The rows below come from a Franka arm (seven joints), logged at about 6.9 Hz.
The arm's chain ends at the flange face. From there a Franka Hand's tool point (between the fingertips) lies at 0.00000 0.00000 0.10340 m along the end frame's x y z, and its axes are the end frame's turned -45 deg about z.
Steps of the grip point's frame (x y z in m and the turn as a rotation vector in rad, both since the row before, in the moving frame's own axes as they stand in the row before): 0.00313, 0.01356, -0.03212, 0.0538, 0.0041, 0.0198; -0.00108, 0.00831, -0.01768, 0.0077, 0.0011, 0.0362; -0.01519, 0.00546, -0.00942, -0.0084, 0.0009, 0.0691; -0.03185, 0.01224, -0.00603, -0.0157, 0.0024, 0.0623; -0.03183, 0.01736, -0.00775, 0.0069, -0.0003, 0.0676
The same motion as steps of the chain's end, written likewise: 0.01539, 0.01164, -0.03197, 0.0409, -0.0351, 0.0198; 0.00558, 0.00729, -0.01768, 0.0062, -0.0047, 0.0362; -0.00754, 0.01403, -0.00942, -0.0053, 0.0066, 0.0691; -0.01516, 0.03016, -0.00602, -0.0094, 0.0128, 0.0623; -0.00972, 0.03528, -0.00775, 0.0047, -0.0051, 0.0676
